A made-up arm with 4 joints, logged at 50 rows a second.
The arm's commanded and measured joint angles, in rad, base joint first. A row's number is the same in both.
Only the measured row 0 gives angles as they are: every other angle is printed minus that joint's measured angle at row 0.
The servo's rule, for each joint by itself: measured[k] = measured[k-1] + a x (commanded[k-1-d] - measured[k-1]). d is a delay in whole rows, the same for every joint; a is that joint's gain. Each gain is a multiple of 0.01, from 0.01 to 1. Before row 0 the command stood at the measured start. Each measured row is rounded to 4 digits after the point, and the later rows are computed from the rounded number. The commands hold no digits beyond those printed.
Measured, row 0:
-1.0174, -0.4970, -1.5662, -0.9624
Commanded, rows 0 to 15:
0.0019, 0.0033, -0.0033, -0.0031
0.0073, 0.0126, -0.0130, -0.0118
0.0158, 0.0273, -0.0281, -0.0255
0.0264, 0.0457, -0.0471, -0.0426
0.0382, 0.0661, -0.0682, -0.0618
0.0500, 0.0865, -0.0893, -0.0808
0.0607, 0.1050, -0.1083, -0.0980
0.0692, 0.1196, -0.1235, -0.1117
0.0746, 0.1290, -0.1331, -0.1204
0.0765, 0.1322, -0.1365, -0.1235
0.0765, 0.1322, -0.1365, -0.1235
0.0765, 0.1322, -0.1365, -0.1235
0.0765, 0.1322, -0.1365, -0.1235
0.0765, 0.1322, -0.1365, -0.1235
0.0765, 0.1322, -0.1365, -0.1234
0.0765, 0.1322, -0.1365, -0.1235
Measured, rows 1 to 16:
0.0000, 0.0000, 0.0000, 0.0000
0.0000, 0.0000, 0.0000, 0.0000
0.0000, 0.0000, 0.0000, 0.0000
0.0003, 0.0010, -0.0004, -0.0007
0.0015, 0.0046, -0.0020, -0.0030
0.0039, 0.0116, -0.0054, -0.0077
0.0077, 0.0222, -0.0108, -0.0150
0.0129, 0.0358, -0.0183, -0.0248
0.0192, 0.0515, -0.0275, -0.0366
0.0263, 0.0681, -0.0380, -0.0495
0.0336, 0.0841, -0.0491, -0.0626
0.0406, 0.0980, -0.0600, -0.0747
0.0467, 0.1086, -0.0699, -0.0849
0.0518, 0.1159, -0.0786, -0.0930
0.0560, 0.1210, -0.0861, -0.0994
0.0595, 0.1245, -0.0927, -0.1045
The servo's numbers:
d 3
a 0.17 0.31 0.13 0.21

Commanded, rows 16 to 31:
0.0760, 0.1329, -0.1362, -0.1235
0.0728, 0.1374, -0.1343, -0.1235
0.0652, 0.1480, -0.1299, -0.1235
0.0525, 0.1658, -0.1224, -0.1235
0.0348, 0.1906, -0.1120, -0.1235
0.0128, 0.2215, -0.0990, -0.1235
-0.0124, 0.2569, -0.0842, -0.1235
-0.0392, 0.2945, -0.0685, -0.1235
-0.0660, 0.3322, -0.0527, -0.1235
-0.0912, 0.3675, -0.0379, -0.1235
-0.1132, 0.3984, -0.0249, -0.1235
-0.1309, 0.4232, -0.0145, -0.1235
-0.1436, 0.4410, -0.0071, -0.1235
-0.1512, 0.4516, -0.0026, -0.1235
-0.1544, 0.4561, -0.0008, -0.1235
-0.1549, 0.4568, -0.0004, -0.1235
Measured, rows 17 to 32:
0.0624, 0.1269, -0.0984, -0.1085
0.0648, 0.1285, -0.1034, -0.1116
0.0668, 0.1296, -0.1077, -0.1141
0.0684, 0.1306, -0.1114, -0.1161
0.0691, 0.1327, -0.1144, -0.1177
0.0684, 0.1374, -0.1164, -0.1189
0.0657, 0.1462, -0.1172, -0.1199
0.0604, 0.1600, -0.1165, -0.1207
0.0523, 0.1791, -0.1142, -0.1213
0.0413, 0.2032, -0.1103, -0.1218
0.0276, 0.2315, -0.1049, -0.1222
0.0117, 0.2627, -0.0981, -0.1225
-0.0058, 0.2952, -0.0903, -0.1227
-0.0241, 0.3272, -0.0818, -0.1229
-0.0423, 0.3570, -0.0731, -0.1230
-0.0595, 0.3830, -0.0645, -0.1231

